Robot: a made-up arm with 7 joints. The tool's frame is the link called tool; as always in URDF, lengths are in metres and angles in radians. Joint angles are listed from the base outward. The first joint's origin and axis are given. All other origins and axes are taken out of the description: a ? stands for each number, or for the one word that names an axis. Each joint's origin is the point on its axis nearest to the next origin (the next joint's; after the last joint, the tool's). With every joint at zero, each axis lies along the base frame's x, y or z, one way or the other. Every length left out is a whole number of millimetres.
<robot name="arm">
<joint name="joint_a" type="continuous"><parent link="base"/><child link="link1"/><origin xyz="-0.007 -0.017 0.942" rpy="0 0 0"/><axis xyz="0 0 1"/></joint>
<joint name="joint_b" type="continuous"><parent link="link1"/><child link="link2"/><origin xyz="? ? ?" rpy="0 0 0"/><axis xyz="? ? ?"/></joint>
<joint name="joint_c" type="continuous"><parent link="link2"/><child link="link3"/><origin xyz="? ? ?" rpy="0 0 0"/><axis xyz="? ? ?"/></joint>
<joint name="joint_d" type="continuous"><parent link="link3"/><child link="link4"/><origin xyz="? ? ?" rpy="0 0 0"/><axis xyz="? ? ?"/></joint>
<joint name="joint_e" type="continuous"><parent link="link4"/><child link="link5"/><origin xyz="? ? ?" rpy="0 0 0"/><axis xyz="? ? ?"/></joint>
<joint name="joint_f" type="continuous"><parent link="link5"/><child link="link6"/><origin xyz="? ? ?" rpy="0 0 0"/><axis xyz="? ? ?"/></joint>
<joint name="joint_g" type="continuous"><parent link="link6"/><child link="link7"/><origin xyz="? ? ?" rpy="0 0 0"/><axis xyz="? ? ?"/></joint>
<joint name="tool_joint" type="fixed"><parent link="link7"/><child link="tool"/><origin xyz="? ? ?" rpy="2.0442 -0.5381 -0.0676"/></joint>
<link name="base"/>
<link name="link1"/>
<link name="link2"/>
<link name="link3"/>
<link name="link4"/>
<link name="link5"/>
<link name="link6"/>
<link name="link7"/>
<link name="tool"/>
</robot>
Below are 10 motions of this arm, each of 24 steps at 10 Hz.
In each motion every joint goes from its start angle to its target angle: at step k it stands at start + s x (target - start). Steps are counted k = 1, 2, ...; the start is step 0. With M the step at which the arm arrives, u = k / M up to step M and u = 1 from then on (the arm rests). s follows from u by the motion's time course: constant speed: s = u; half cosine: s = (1 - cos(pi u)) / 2; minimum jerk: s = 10 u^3 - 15 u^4 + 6 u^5.
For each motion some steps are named. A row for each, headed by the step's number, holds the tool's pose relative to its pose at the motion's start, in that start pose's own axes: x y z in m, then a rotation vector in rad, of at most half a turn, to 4 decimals.
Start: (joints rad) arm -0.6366 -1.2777 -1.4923 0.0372 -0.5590 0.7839 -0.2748
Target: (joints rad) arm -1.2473 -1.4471 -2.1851 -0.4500 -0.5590 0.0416 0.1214
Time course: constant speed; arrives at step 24
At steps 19, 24:
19: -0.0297 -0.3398 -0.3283 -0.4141 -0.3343 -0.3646
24: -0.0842 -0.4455 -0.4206 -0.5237 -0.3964 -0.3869

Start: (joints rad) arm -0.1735 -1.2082 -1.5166 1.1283 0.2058 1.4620 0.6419
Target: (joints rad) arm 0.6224 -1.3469 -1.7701 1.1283 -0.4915 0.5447 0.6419
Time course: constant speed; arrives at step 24
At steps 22, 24:
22: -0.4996 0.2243 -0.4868 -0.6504 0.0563 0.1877
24: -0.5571 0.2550 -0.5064 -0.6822 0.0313 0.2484

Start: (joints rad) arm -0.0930 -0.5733 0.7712 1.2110 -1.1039 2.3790 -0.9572
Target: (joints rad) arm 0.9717 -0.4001 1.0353 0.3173 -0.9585 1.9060 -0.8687
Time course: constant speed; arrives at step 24
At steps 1, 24:
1: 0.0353 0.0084 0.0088 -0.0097 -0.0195 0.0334
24: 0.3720 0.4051 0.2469 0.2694 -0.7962 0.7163

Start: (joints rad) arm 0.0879 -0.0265 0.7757 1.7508 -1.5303 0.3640 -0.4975
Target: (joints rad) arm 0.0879 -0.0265 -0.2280 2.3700 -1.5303 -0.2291 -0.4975
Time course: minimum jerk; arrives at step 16
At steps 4, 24:
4: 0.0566 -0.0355 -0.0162 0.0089 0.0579 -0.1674
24: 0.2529 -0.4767 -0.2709 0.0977 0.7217 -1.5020

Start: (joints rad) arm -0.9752 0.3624 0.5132 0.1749 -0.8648 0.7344 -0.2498
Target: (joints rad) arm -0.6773 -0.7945 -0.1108 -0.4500 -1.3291 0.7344 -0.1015
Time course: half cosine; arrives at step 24
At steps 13, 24:
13: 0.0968 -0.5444 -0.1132 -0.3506 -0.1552 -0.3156
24: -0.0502 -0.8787 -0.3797 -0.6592 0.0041 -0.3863

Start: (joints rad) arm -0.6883 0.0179 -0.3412 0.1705 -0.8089 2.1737 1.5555
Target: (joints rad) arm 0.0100 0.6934 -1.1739 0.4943 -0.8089 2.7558 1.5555
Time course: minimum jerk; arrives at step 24
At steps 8, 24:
8: 0.0382 0.0824 -0.0592 0.0002 0.1407 0.0065
24: -0.0801 0.5998 -0.0913 -0.1624 0.3494 0.1968

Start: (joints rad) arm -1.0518 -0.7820 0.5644 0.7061 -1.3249 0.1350 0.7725
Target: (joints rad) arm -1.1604 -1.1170 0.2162 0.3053 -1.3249 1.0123 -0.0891
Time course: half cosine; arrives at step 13
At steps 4, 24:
4: 0.0622 -0.0294 0.0184 -0.1019 0.1358 0.0683
24: 0.2280 -0.1590 0.1115 -0.7170 0.5494 0.4790

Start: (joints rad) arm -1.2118 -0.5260 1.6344 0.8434 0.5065 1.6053 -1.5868
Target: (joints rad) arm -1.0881 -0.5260 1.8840 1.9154 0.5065 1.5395 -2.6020
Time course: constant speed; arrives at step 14
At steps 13, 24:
13: -0.1634 -0.1896 -0.3765 -0.0364 1.3767 -0.2549
24: -0.1863 -0.1890 -0.4023 -0.0352 1.4926 -0.2217

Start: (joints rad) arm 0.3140 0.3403 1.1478 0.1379 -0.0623 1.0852 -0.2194
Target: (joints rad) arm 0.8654 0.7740 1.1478 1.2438 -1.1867 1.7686 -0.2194
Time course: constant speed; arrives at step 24
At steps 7, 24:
7: 0.0006 -0.0305 -0.1193 -0.1825 0.1996 -0.0409
24: -0.1905 -0.0062 -0.4047 -0.5063 1.1384 0.0675

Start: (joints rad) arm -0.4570 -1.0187 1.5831 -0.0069 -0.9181 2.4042 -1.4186
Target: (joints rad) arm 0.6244 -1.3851 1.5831 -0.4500 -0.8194 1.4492 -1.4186
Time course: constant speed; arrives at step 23
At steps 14, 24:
14: -0.2420 0.2369 -0.4448 0.7507 0.4812 -0.5274
24: -0.3940 0.5402 -0.6190 1.2156 0.9128 -0.7440

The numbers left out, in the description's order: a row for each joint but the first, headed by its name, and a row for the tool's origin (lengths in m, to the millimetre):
joint_b: xyz 0.009 -0.08 0, axis 0 -1 0
joint_c: xyz 0.005 0 0.627, axis 0 0 1
joint_d: xyz 0.051 0.056 0, axis 0 1 0
joint_e: xyz -0.055 0 0.44, axis 0 0 1
joint_f: xyz -0.021 -0.092 0, axis 0 -1 0
joint_g: xyz -0.016 0 0.08, axis 1 0 0
tool: xyz 0 0.024 -0.028

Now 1 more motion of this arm.
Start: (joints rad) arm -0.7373 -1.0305 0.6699 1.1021 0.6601 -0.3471 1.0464
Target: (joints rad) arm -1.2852 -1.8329 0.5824 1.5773 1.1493 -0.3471 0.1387
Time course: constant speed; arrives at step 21
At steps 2, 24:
2: 0.0409 0.0958 0.0051 -0.0025 0.0054 -0.1388
24: 0.6432 0.5522 0.2680 0.2305 0.6508 -1.4352

